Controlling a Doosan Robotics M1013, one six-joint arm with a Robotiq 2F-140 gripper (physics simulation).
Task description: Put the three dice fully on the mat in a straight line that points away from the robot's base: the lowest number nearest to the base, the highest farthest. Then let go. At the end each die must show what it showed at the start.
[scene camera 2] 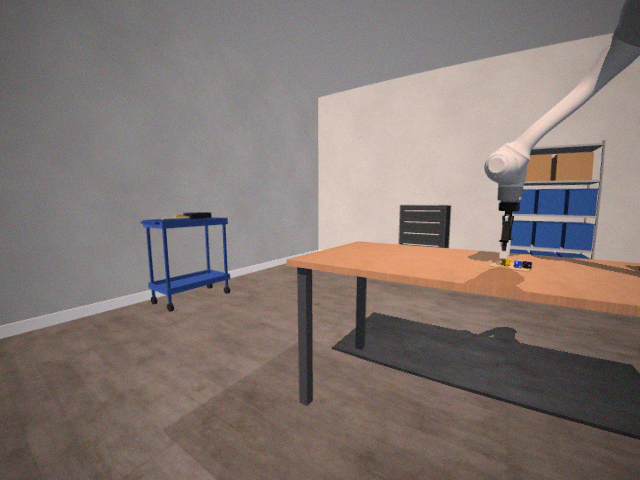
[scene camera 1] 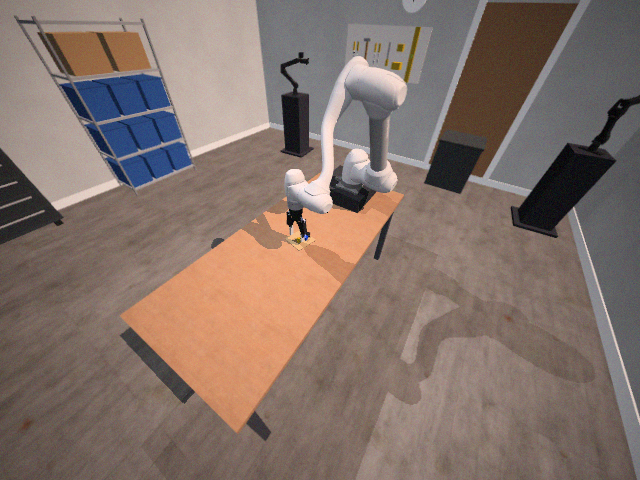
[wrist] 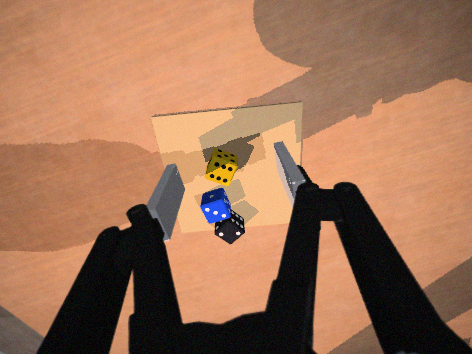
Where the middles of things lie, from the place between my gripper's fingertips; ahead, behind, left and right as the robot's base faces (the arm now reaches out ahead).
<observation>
My gripper is now 20 mm above the yellow die (wrist: 222,165), 10 mm to the right of it and 10 mm past it. Also, from my hand: tan mat (wrist: 256,193): 40 mm below, 30 mm behind, 10 mm to the left; blue die (wrist: 215,205): 50 mm behind, 30 mm to the left, 20 mm below.
</observation>
